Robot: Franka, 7 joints.
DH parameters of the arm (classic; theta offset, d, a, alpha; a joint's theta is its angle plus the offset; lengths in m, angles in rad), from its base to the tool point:
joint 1: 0 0.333 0 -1.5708
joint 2: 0 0 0 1.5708
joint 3: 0 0.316 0.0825 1.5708
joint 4: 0 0 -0.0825 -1.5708
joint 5: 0 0.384 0 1.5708
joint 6: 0 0 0.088 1.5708
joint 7: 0 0.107 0 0
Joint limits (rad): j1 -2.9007..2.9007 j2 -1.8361..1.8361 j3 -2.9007..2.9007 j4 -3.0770..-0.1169 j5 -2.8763..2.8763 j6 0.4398..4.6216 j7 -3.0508..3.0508
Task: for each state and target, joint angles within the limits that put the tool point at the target. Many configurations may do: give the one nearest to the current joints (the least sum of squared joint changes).
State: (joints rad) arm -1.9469 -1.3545 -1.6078 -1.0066 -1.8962 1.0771 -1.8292
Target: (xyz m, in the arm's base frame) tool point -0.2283 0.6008 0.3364
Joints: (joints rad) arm -1.9556 -1.2881 -1.5510 -1.4518 -1.6593 0.7511 -1.8292
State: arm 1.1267 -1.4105 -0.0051 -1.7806 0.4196 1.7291 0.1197
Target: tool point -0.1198 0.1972 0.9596
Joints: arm 1.0348 -0.8762 0.2996 -1.6071 0.4753 1.9223 0.1197
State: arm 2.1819 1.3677 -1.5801 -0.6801 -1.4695 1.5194 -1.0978
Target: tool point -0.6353 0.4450 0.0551
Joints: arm 2.9007 1.8361 -0.9846 -0.5537 -1.4708 1.7441 -1.0978
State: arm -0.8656 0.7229 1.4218 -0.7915 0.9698 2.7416 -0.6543
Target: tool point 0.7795 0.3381 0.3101
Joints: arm 0.0303 1.4467 1.2724 -0.6895 0.9138 2.6615 -0.6543
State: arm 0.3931 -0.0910 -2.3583 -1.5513 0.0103 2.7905 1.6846
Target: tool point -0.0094 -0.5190 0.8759
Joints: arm 0.5279 0.2426 -2.2942 -1.5425 0.0050 2.8168 1.6846
